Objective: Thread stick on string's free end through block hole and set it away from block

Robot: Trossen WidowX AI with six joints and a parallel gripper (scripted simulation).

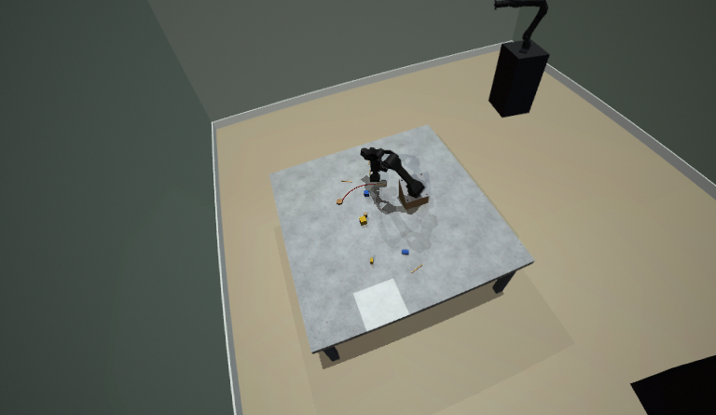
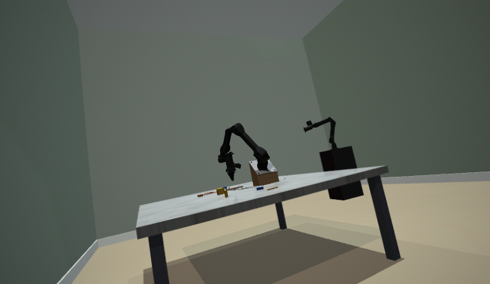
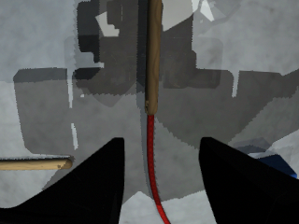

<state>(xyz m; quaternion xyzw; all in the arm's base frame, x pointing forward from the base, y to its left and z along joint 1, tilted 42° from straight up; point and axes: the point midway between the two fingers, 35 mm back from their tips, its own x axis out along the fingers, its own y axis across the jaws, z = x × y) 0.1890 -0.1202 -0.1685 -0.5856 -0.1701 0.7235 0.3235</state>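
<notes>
Now: the thin wooden stick 2 cm behind my gripper tip and 6 cm below it. The rest, counted from my gripper tip: round wooden button: 27 cm ahead, 9 cm to the left, 5 cm below; then blue cube: 8 cm ahead, 7 cm to the left, 4 cm below.
</notes>
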